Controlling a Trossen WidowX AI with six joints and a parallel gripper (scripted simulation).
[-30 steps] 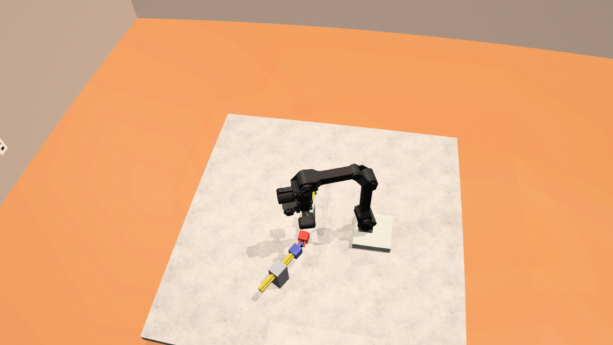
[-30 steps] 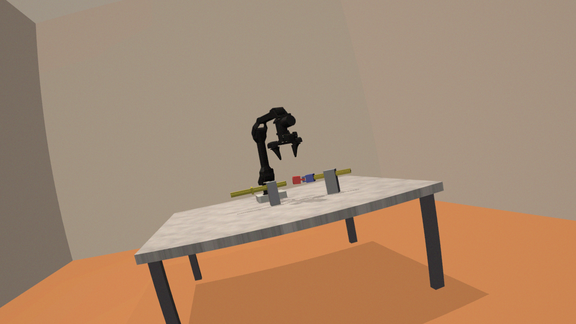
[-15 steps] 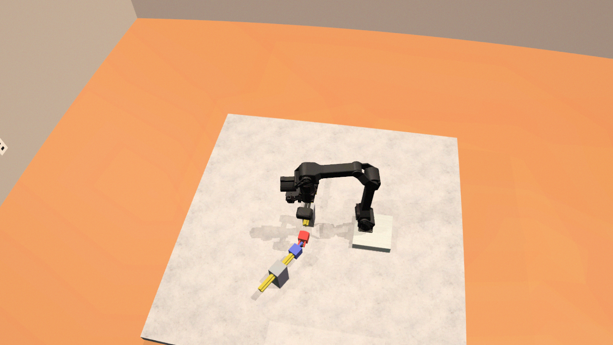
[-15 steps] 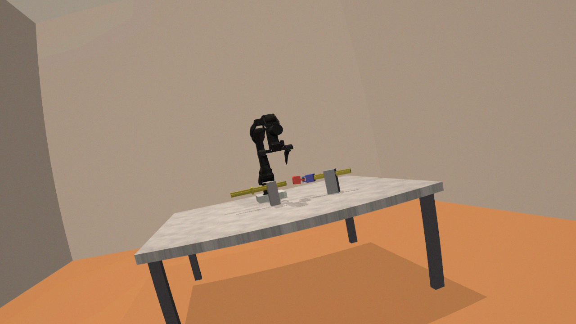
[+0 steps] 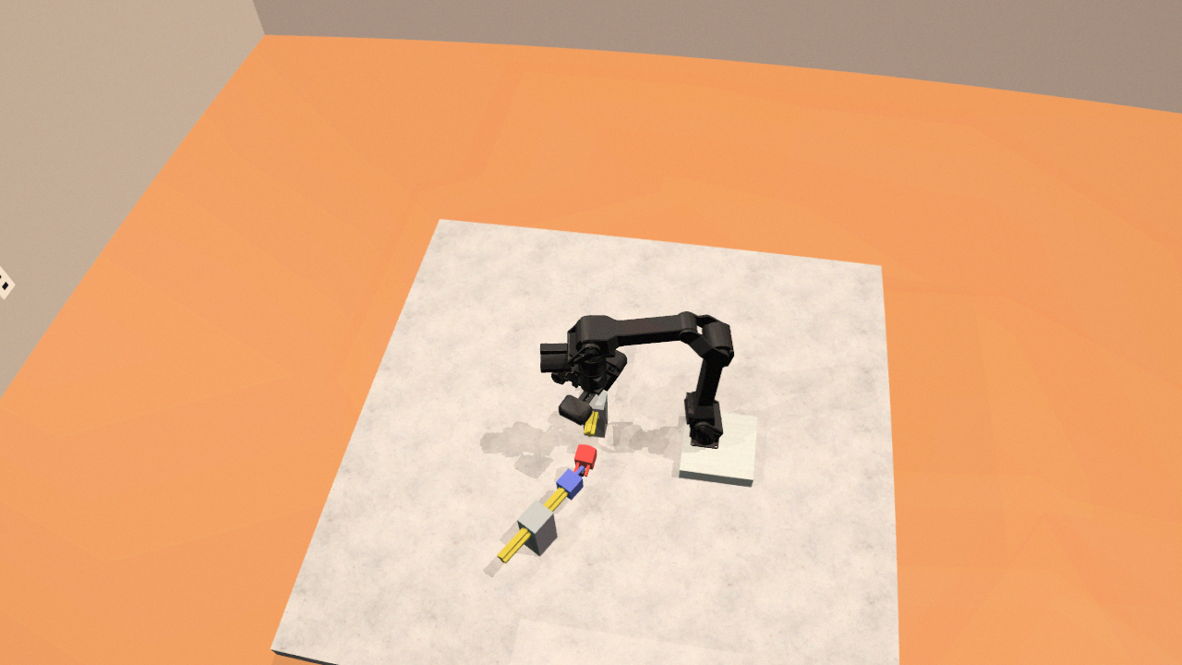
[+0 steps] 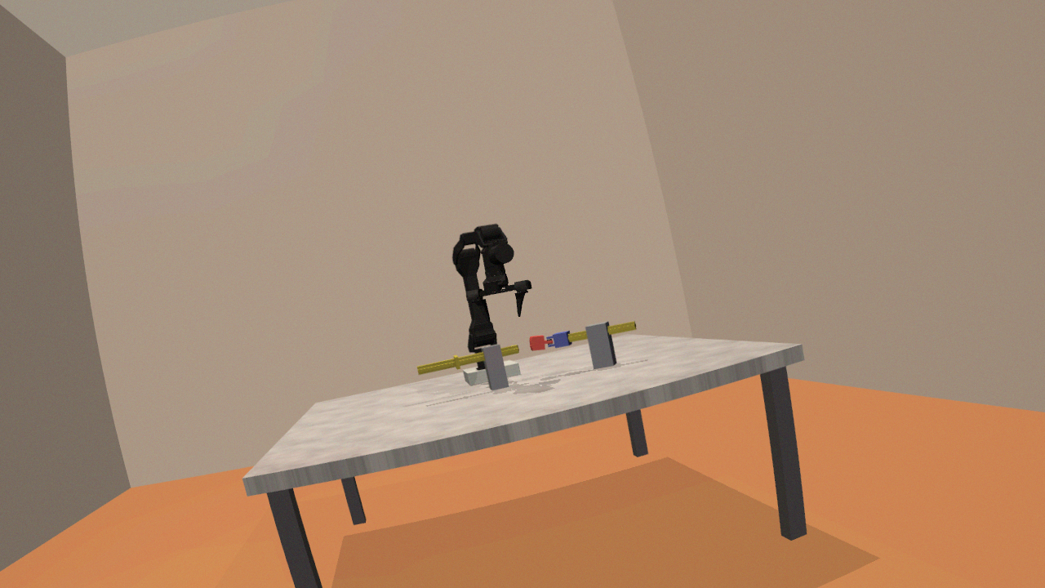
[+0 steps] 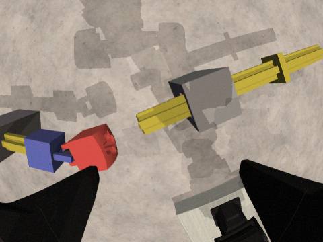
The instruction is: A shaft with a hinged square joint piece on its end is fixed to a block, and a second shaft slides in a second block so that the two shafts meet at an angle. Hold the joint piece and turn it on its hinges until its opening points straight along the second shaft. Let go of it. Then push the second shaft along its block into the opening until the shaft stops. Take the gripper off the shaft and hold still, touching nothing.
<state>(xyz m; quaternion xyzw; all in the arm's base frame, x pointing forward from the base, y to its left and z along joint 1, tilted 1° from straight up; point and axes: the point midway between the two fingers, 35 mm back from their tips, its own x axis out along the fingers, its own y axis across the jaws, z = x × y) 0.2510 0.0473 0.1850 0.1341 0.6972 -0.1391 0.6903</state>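
My gripper tip is now 90 mm to the right of the red joint piece, 90 mm above it and 10 mm short of it.
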